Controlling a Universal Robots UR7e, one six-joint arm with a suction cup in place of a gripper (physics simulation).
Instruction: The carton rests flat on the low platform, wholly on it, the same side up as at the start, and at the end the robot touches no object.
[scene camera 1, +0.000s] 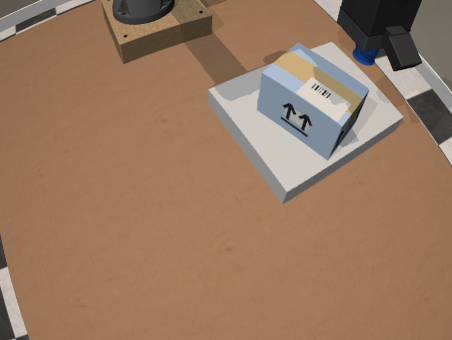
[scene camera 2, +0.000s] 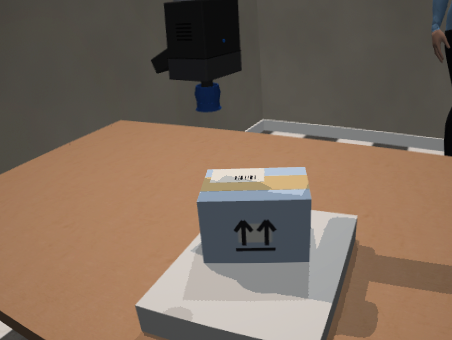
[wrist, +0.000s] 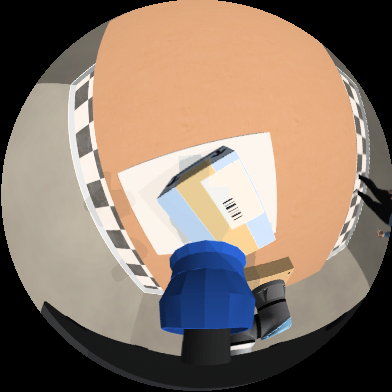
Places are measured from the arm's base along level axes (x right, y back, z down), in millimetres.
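Pixels of known places: hand, tool point: (scene camera 1: 363, 56) (scene camera 2: 208, 108) (wrist: 207, 267); arm's base, link origin: (scene camera 1: 143, 6) (wrist: 266, 288).
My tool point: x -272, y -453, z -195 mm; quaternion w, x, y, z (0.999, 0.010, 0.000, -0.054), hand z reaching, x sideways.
For each thing: its top centre in the pictures, then the offset to it from my tool point. Level surfaces: height alone.
- light-blue carton, top centre: (wrist: 224, 224) (scene camera 2: 255, 182) (scene camera 1: 319, 80) dx +27, dy +54, dz +111 mm
- low white platform, top centre: (scene camera 2: 262, 256) (scene camera 1: 315, 101) (wrist: 203, 206) dx -1, dy +83, dz +214 mm
- brown table, surface height: dz +262 mm
A light-blue carton (scene camera 1: 296, 107) (scene camera 2: 256, 230) (wrist: 192, 207) with tan tape and a white barcode label on top rests flat and upright on the low white platform (scene camera 1: 280, 165) (scene camera 2: 175, 295) (wrist: 145, 200). Its two arrows point up, and its base lies within the platform's edges. My gripper, a blue suction cup (scene camera 1: 365, 61) (scene camera 2: 208, 110) (wrist: 208, 246), is open and holds nothing. It hangs well above the carton with a clear gap in the scene camera 2 view. In the wrist view the cup covers a small part of the carton's near edge.
The robot's base stands on a wooden block (scene camera 1: 165, 37) (wrist: 272, 270) on the brown table (scene camera 1: 150, 200) (scene camera 2: 125, 170) (wrist: 215, 75). A person (scene camera 2: 440, 42) (wrist: 377, 195) stands beyond the table. A black housing (scene camera 1: 377, 22) (scene camera 2: 202, 37) sits above the cup.
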